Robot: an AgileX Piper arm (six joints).
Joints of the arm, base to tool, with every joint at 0 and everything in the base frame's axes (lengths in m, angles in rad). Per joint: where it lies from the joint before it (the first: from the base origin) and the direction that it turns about. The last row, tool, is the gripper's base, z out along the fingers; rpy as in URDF.
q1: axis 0 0 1 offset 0.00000 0.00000 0.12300
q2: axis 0 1 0 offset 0.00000 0.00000 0.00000
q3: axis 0 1 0 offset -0.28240 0.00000 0.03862
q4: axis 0.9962 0 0.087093 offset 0.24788 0.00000 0.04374
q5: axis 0 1 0 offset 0.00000 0.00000 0.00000
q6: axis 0.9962 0 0.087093 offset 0.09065 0.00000 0.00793
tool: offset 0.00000 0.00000 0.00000 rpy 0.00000 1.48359 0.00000
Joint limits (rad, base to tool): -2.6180..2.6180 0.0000..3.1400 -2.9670..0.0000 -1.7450..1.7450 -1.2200..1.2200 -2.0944..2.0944
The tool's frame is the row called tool.
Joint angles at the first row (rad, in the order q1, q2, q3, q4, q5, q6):
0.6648, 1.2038, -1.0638, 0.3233, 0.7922, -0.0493
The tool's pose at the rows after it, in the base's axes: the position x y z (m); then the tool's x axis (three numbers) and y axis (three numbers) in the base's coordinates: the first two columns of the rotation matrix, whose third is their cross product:
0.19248 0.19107 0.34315 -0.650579 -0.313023 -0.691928 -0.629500 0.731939 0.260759
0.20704 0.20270 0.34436 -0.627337 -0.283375 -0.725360 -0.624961 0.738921 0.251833
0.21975 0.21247 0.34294 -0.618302 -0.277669 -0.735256 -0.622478 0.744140 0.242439
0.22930 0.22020 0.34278 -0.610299 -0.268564 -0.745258 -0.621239 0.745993 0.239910
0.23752 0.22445 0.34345 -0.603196 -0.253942 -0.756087 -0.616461 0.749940 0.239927
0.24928 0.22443 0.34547 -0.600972 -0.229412 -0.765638 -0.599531 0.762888 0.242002
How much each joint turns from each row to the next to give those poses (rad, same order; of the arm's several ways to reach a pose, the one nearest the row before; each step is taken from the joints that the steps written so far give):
0.0592, 0.0676, -0.0337, -0.0478, -0.1077, 0.0344
0.0047, 0.0551, -0.0396, -0.0196, -0.0666, 0.0149
0.0000, 0.0537, -0.0404, -0.0135, -0.0270, 0.0054
0.0000, 0.0401, -0.0339, -0.0039, -0.0216, 0.0019
-0.0059, 0.0277, -0.0256, -0.0001, -0.0198, 0.0000
-0.0229, 0.0270, -0.0312, 0.0020, -0.0123, 0.0000

